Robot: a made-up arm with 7 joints. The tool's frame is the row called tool. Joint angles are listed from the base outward. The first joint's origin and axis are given. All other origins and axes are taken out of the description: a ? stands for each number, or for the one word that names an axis. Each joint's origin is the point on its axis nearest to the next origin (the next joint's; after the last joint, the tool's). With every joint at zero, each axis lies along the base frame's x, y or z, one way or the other. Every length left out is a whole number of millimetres.
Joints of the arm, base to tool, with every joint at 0 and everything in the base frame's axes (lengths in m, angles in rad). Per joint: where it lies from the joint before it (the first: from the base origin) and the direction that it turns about. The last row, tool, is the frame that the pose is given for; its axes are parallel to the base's.
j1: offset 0.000 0.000 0.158 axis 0 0 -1
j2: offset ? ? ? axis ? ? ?
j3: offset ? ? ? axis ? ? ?
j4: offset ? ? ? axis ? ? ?
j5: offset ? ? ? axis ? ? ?
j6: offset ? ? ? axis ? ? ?
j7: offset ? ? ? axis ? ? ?
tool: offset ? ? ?
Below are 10 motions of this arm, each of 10 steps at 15 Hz.
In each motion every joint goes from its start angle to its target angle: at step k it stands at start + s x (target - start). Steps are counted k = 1, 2, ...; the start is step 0. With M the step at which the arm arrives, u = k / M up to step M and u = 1 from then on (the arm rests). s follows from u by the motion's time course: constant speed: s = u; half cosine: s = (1 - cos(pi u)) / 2; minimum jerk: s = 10 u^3 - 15 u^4 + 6 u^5.
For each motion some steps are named. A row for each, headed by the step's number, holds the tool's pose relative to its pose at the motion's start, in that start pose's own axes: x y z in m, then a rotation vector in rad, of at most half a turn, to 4 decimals.
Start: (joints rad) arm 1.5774 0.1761 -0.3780 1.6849 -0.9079 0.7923 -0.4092
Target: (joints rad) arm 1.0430 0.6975 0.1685 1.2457 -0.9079 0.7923 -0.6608
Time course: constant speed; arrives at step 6
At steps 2, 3, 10:
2: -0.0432 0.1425 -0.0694 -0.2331 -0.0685 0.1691
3: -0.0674 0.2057 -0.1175 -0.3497 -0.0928 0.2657
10: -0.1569 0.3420 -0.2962 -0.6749 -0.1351 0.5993

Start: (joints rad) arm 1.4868 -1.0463 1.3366 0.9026 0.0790 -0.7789 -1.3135
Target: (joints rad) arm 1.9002 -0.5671 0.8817 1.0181 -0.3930 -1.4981 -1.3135
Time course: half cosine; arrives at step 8
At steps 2, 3, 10:
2: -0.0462 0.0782 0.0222 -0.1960 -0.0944 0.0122
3: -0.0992 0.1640 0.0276 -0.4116 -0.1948 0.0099
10: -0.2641 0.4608 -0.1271 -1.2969 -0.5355 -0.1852

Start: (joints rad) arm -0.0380 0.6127 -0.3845 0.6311 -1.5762 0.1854 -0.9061
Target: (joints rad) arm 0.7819 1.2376 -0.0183 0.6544 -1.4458 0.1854 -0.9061
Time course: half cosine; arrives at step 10
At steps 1, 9, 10:
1: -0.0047 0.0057 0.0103 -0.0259 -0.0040 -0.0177
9: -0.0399 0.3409 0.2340 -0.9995 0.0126 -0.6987
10: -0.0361 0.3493 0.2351 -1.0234 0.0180 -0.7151

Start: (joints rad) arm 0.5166 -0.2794 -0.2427 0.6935 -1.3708 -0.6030 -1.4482
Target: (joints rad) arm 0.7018 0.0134 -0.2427 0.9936 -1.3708 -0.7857 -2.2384
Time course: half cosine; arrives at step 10
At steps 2, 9, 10:
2: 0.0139 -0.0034 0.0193 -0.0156 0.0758 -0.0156
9: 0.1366 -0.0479 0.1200 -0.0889 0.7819 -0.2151
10: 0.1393 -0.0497 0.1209 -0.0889 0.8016 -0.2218

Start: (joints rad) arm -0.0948 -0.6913 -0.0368 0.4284 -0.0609 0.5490 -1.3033
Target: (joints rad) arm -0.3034 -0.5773 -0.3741 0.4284 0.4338 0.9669 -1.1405
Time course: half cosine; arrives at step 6
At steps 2, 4, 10:
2: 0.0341 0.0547 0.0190 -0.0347 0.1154 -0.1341
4: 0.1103 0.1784 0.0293 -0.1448 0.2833 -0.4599
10: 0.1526 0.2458 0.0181 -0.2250 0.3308 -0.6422

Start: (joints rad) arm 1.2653 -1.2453 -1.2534 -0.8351 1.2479 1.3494 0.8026
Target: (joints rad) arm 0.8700 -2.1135 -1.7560 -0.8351 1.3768 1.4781 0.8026
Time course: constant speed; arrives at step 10
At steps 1, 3, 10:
1: -0.0064 -0.0382 0.0252 0.0895 0.0129 -0.0327
3: -0.0170 -0.1177 0.0652 0.2598 0.0505 -0.1046
10: -0.0255 -0.3900 0.1257 0.7304 0.3174 -0.4112

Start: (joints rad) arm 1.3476 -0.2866 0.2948 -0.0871 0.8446 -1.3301 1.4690
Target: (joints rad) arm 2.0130 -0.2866 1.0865 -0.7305 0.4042 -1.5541 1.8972
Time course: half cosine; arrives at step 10
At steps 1, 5, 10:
1: -0.0106 0.0058 0.0091 -0.0294 -0.0294 0.0048
5: -0.2190 0.1098 0.1128 -0.6000 -0.5070 0.0644
10: -0.4337 0.1952 0.1279 -1.1567 -0.8359 0.0032

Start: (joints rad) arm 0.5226 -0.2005 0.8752 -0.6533 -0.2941 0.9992 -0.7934
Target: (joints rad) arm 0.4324 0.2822 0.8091 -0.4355 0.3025 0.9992 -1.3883
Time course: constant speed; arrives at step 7
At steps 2, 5, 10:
2: 0.0507 0.0309 0.0970 -0.0314 0.1742 -0.0647
5: 0.1097 0.0598 0.2259 -0.0556 0.4395 -0.1644
10: 0.1343 0.0665 0.2984 -0.0585 0.6172 -0.2323

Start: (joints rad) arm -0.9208 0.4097 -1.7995 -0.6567 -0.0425 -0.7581 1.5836
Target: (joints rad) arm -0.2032 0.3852 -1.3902 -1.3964 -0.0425 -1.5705 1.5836
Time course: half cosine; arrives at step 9
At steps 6, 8, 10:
6: 0.0930 -0.0239 -0.1680 0.0876 0.5905 -0.3810
8: 0.0809 -0.0488 -0.2118 0.1619 0.7082 -0.6228
10: 0.0774 -0.0518 -0.2170 0.1735 0.7203 -0.6598

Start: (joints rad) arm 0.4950 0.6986 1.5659 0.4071 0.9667 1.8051 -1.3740
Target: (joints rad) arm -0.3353 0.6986 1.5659 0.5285 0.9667 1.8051 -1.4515
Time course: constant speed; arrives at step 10
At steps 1, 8, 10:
1: 0.0020 0.0180 -0.0365 -0.0897 -0.0086 -0.0050
8: 0.0420 0.0646 -0.3222 -0.7135 -0.0717 -0.0810
10: 0.0622 0.0495 -0.4062 -0.8896 -0.0924 -0.1161

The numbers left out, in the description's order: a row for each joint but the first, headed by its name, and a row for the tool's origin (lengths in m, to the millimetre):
j2: xyz 0.156 0.054 0.000, axis -1 0 0
j3: xyz 0.000 -0.374 -0.286, axis 0 0 -1
j4: xyz 0.265 -0.021 0.000, axis 1 0 0
j5: xyz 0.000 0.107 0.070, axis 0 1 0
j6: xyz -0.095 0.000 0.132, axis 0 0 -1
j7: xyz 0.012 -0.052 0.000, axis 0 -1 0
tool: xyz -0.090 0.000 0.283

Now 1 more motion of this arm.
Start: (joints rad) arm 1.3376 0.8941 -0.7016 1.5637 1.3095 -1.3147 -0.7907
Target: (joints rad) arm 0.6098 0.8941 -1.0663 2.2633 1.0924 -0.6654 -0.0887
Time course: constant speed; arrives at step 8
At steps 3, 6, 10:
3: -0.0349 -0.1371 0.1159 0.2185 -0.1026 0.0399
6: -0.0497 -0.3000 0.1844 0.4888 -0.2289 -0.0190
10: -0.0515 -0.4031 0.1985 0.6818 -0.3130 -0.1316

